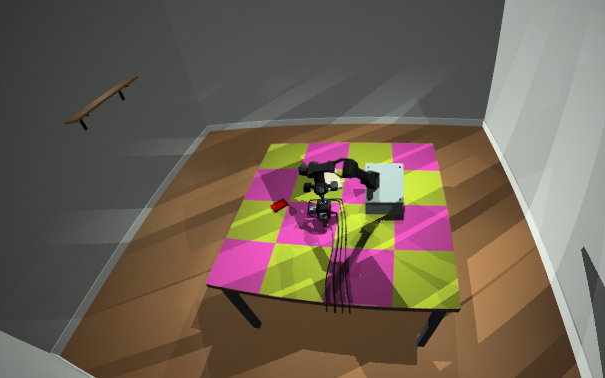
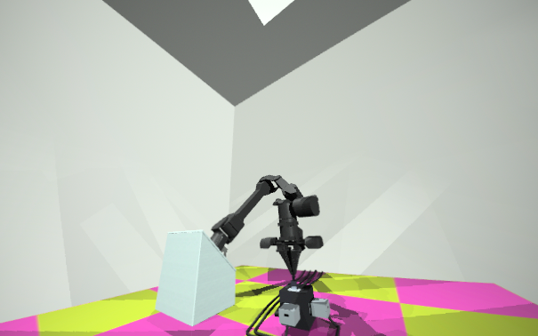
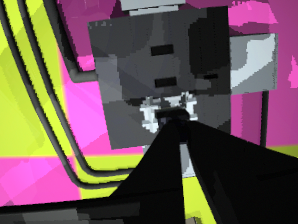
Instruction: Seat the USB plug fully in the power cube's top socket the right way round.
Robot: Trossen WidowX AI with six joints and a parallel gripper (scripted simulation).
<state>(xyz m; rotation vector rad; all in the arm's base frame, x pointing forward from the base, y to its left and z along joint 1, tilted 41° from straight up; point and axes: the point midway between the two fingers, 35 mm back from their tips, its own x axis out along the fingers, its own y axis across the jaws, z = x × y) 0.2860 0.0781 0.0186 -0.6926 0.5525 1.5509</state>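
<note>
Right now my gripper tip is 2 cm above the USB plug. Also, from my gripper tip: red block: 29 cm ahead, 3 cm to the right, 10 cm below; silver-rimmed socket: 4 cm below.
</note>
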